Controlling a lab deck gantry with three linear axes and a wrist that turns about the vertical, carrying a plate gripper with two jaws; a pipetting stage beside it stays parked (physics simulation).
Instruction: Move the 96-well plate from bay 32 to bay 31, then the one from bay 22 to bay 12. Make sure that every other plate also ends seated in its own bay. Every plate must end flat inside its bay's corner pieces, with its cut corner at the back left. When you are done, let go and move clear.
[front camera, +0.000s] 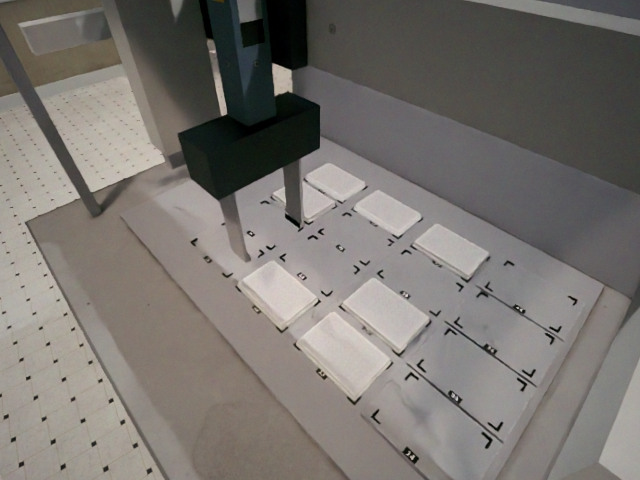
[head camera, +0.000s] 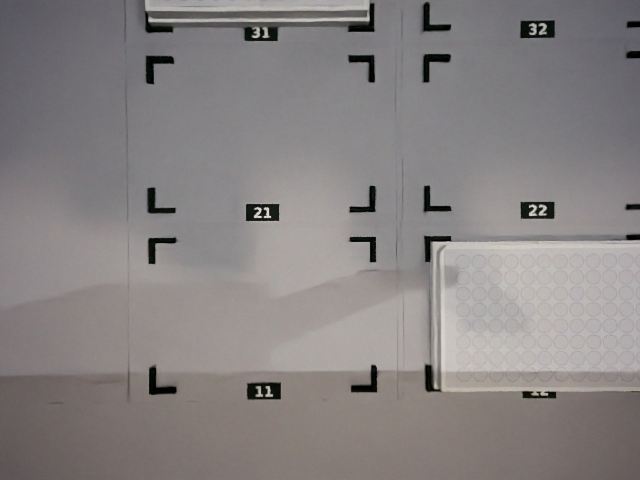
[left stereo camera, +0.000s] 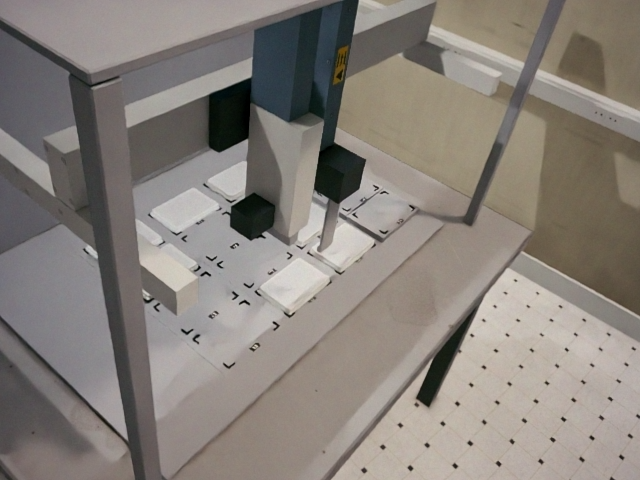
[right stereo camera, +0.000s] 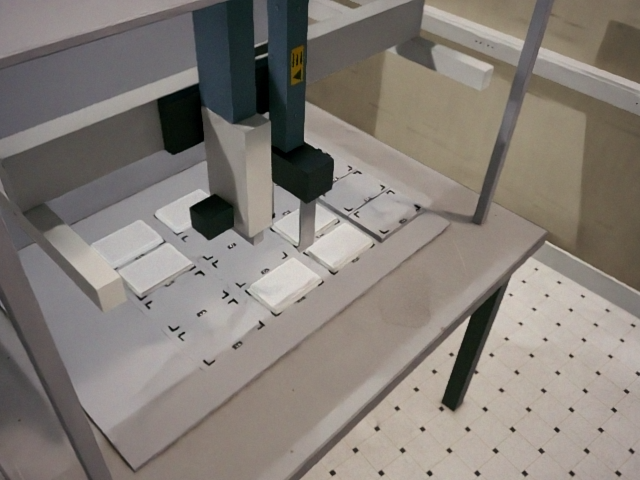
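Pixels of known places: gripper, fingertip midpoint: (front camera: 269, 237) (left stereo camera: 302, 233) (right stereo camera: 285, 233); robot's base at its link origin: (front camera: 192, 242) (head camera: 156, 387) (left stereo camera: 228, 367) (right stereo camera: 209, 364).
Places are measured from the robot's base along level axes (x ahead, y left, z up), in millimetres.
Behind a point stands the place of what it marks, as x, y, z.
My gripper (front camera: 272, 242) {228, 43, 147} is open and empty, raised above the deck; one jaw is hidden behind the pipetting stage in the stereo views. A white 96-well plate (front camera: 277, 294) {237, 38, 14} (head camera: 542, 315) {222, 44, 14} (left stereo camera: 294, 284) {223, 40, 14} (right stereo camera: 285, 284) {224, 38, 14} lies in bay 12, looking flat, cut corner at the back left. Another plate (front camera: 310, 200) {84, 262, 14} (head camera: 258, 14) {64, 216, 10} (left stereo camera: 176, 257) {107, 256, 15} (right stereo camera: 155, 269) {60, 250, 15} lies in bay 31, partly behind a jaw in the front view; its back edge is outside the head view. Bay 22 (front camera: 321, 264) {232, 152, 0} (head camera: 527, 139) {222, 146, 0} and bay 32 (front camera: 356, 237) {230, 258, 0} hold no plate.
Plates stand in bay 41 (front camera: 336, 180) {71, 361, 14} (right stereo camera: 127, 242) {64, 358, 14}, bay 42 (front camera: 387, 211) {232, 358, 14}, bay 43 (front camera: 450, 250) {395, 355, 14}, bay 23 (front camera: 385, 314) {398, 143, 14} and bay 13 (front camera: 343, 353) {397, 39, 14}. The pipetting stage (left stereo camera: 281, 175) (right stereo camera: 237, 175) is beside my gripper. A gantry post (left stereo camera: 111, 258) {-271, -123, 536} crosses the left stereo view.
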